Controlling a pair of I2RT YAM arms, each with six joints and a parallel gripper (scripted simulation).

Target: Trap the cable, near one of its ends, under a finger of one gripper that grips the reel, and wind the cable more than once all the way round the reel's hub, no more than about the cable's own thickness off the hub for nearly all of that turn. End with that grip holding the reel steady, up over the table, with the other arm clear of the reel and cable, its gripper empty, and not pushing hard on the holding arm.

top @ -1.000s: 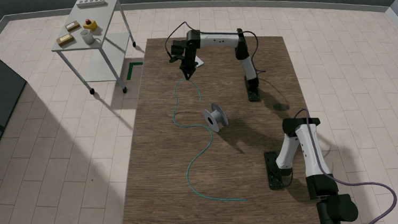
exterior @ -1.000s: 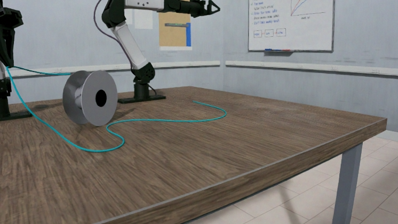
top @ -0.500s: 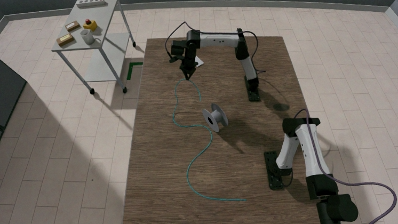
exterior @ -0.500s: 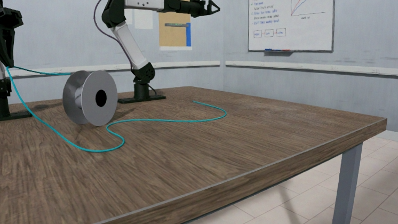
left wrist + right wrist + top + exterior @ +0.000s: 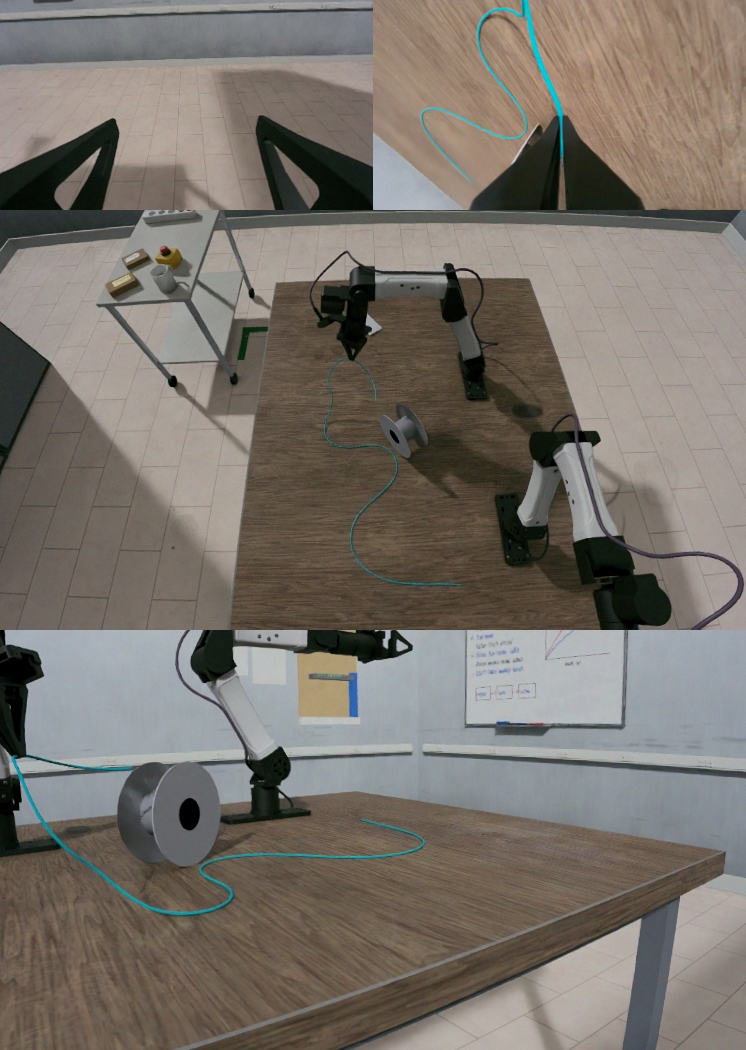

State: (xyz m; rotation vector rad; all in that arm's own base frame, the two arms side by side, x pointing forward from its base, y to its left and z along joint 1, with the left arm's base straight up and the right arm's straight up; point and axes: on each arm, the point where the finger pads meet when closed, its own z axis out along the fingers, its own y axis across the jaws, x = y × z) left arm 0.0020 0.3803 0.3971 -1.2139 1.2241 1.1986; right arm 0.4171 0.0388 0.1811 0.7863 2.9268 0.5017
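Observation:
The grey reel lies 260 mm ahead of my left hand, 690 mm to the right of it and 320 mm below it. The rest, counted from my left hand: white card: 320 mm ahead, 1190 mm to the right, 390 mm below.

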